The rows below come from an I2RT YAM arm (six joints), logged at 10 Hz.
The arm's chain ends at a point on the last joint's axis. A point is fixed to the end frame.
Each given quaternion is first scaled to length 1.
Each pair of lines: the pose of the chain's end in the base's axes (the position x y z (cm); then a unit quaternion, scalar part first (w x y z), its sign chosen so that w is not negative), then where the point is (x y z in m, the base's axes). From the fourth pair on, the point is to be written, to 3 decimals.
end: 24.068 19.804 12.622 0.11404 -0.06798 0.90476 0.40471
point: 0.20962 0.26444 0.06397
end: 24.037 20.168 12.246 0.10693 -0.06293 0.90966 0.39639
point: 0.20864 0.26709 0.05950
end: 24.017 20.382 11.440 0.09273 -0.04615 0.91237 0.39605
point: 0.20726 0.26981 0.05265
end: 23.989 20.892 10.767 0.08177 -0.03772 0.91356 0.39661
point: 0.206 0.275 0.047
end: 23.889 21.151 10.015 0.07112 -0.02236 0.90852 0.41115
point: 0.204 0.280 0.043
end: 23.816 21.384 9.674 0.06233 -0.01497 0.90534 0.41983
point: 0.202 0.284 0.041
